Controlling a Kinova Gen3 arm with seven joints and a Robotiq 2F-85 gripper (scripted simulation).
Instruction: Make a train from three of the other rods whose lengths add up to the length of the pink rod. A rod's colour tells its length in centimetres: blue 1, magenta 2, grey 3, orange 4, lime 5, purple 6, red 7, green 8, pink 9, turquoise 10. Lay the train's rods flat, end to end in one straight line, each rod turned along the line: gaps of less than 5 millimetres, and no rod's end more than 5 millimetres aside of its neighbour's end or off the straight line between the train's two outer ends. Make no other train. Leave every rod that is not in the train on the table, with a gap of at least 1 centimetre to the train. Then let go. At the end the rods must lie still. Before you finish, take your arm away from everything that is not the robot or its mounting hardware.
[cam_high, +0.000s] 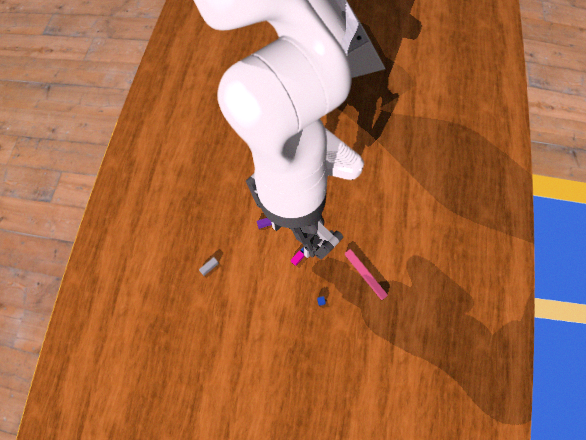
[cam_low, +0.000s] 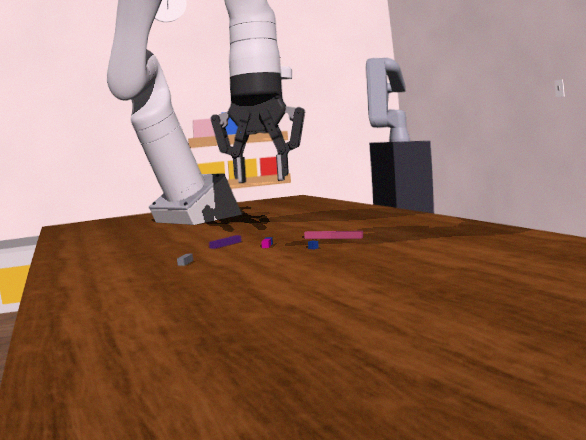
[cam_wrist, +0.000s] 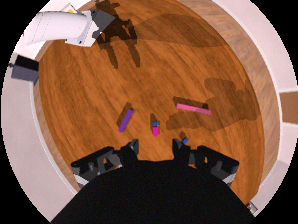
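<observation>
My hand is 110 mm above the purple rod, 60 mm past it and 50 mm to the left of it. From my hand the other things lie so: small blue rod: 110 mm below, 60 mm ahead, 50 mm to the left; magenta rod: 110 mm below; pink rod: 110 mm to the left, 110 mm below.
</observation>
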